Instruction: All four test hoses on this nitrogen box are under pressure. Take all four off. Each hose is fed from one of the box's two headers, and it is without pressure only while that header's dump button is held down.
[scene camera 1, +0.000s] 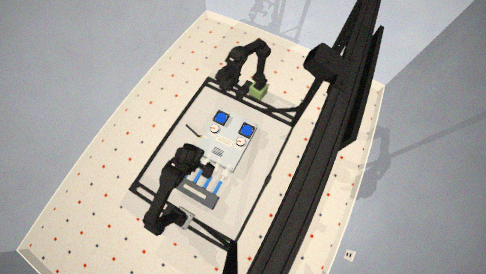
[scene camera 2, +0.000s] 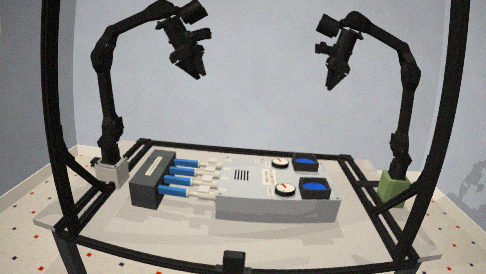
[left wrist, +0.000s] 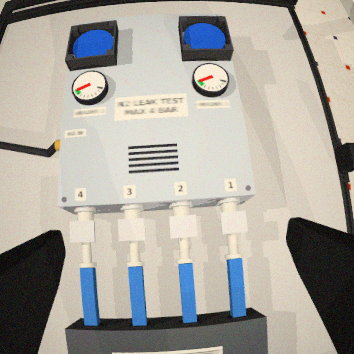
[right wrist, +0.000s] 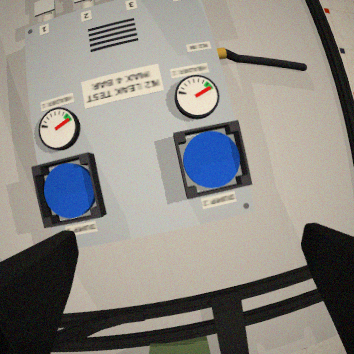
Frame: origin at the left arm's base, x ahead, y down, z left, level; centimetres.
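Where they show: left gripper, fingertip midpoint: (scene camera 1: 202, 158) (scene camera 2: 201, 77) (left wrist: 176, 238); right gripper, fingertip midpoint: (scene camera 1: 229, 95) (scene camera 2: 327, 88) (right wrist: 192, 241); left arm's base, link origin: (scene camera 1: 181, 218) (scene camera 2: 110, 160); right arm's base, link origin: (scene camera 1: 259, 86) (scene camera 2: 396, 176).
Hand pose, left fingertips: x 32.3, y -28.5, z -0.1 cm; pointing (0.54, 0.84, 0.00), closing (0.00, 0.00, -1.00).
Things, the pixels of their centre, and the offset from my left fingertips. "spot": a spot on its surface instead.
- Hose 1, surface spot: (left wrist: 236, 287) spot: dx -6.2, dy +30.0, dz -8.9 cm
- hose 2, surface spot: (left wrist: 188, 292) spot: dx -6.2, dy +30.0, dz -2.2 cm
- hose 3, surface spot: (left wrist: 137, 295) spot: dx -6.3, dy +30.0, dz +4.8 cm
- hose 4, surface spot: (left wrist: 89, 295) spot: dx -6.3, dy +30.0, dz +11.7 cm
- dump 2 button, body centre: (right wrist: 210, 159) (left wrist: 93, 47) (scene camera 1: 221, 118) dx +33.4, dy +28.0, dz +11.6 cm
- dump 1 button, body centre: (right wrist: 70, 189) (left wrist: 203, 40) (scene camera 2: 313, 191) (scene camera 1: 246, 130) dx +33.7, dy +28.0, dz -7.4 cm
- black inlet line, surface spot: (right wrist: 267, 62) (left wrist: 23, 145) spot: dx +18.9, dy +35.3, dz +25.9 cm
The light grey nitrogen box (scene camera 2: 280, 207) (left wrist: 215, 150) (right wrist: 130, 150) lies between the arms. Hose 1 (left wrist: 236, 287), hose 2 (left wrist: 188, 292), hose 3 (left wrist: 137, 295) and hose 4 (left wrist: 89, 295) are blue and sit on its ports by white connectors. The dump 2 button (scene camera 1: 221, 118) (left wrist: 93, 45) (right wrist: 211, 159) and dump 1 button (scene camera 1: 247, 130) (left wrist: 204, 37) (right wrist: 69, 190) are untouched. Both gauge needles point at green. My left gripper (scene camera 2: 199, 76) (left wrist: 176, 238) is open and empty, high above the hose side. My right gripper (scene camera 2: 330, 87) (right wrist: 192, 241) is open and empty, high near the button end.
A dark grey block (scene camera 2: 142, 192) (left wrist: 90, 342) stands at the hoses' far ends from the box. A black inlet line (left wrist: 25, 148) (right wrist: 267, 62) with a brass fitting leaves the box's side. A black frame (scene camera 2: 240, 150) surrounds the work area.
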